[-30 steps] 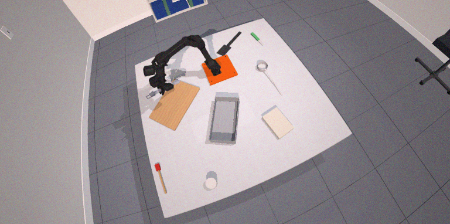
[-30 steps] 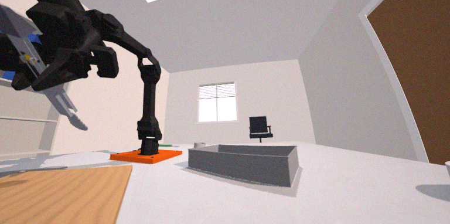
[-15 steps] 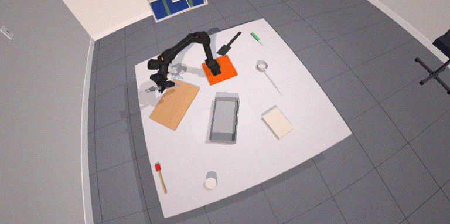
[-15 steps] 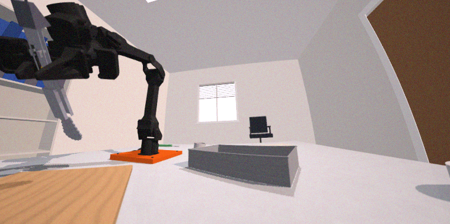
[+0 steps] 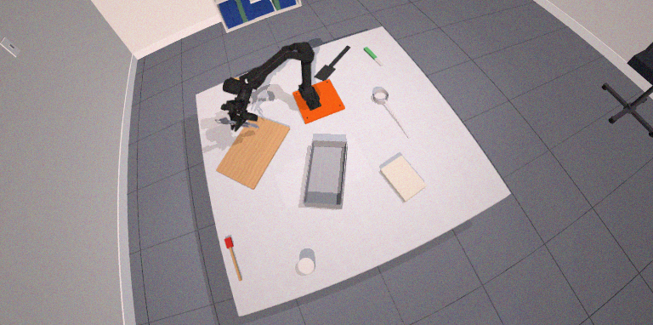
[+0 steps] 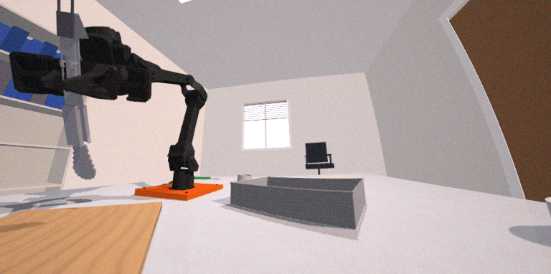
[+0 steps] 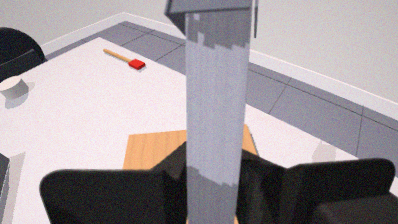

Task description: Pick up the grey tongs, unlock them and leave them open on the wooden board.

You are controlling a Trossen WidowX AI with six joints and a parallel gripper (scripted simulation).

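The wooden board lies 19 cm below my gripper tip and 3 cm to the left of it. Also, from my gripper tip: tan jar: 45 cm behind, 17 cm below, 6 cm to the left; spatula: 63 cm to the left, 33 cm behind, 20 cm below; grey roasting tin: 30 cm to the left, 30 cm ahead, 17 cm below.
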